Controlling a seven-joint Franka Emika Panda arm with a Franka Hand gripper.
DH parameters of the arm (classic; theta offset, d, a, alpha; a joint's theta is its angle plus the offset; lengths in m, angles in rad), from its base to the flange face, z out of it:
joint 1: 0 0.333 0 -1.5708
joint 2: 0 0 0 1.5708
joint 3: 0 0.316 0.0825 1.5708
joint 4: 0 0 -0.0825 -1.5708
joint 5: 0 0.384 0 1.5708
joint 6: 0 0 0.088 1.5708
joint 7: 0 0.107 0 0
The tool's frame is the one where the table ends.
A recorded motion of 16 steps. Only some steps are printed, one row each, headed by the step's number.
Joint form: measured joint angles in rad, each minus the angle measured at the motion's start. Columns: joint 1, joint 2, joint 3, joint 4, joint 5, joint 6, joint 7.
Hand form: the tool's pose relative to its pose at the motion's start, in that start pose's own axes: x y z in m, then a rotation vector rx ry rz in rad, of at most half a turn. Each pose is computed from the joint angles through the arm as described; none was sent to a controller.
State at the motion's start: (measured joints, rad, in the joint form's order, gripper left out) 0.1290 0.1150 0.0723 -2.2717 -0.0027 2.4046 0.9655
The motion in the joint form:
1: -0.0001 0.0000 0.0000 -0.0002 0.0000 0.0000 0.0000
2: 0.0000 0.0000 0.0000 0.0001 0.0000 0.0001 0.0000
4: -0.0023 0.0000 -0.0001 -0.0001 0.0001 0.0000 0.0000
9: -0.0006 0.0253 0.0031 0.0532 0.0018 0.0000 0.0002
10: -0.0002 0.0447 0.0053 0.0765 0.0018 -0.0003 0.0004
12: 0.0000 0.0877 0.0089 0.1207 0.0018 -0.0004 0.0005
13: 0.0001 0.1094 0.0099 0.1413 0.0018 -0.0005 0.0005
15: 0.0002 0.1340 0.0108 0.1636 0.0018 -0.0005 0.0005
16: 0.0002 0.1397 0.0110 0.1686 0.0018 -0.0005 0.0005
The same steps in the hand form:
1: 0.0000 0.0001 0.0001 -0.0002 -0.0001 0.0001
2: 0.0000 0.0000 0.0000 0.0002 0.0001 0.0000
4: 0.0010 0.0008 0.0000 -0.0001 -0.0001 0.0025
9: 0.0086 -0.0145 -0.0083 0.0250 0.0130 -0.0006
10: 0.0114 -0.0211 -0.0073 0.0291 0.0136 -0.0027
12: 0.0173 -0.0328 -0.0018 0.0324 0.0109 -0.0056
13: 0.0202 -0.0380 0.0020 0.0326 0.0087 -0.0062
15: 0.0234 -0.0434 0.0068 0.0320 0.0056 -0.0066
16: 0.0241 -0.0446 0.0080 0.0318 0.0048 -0.0067

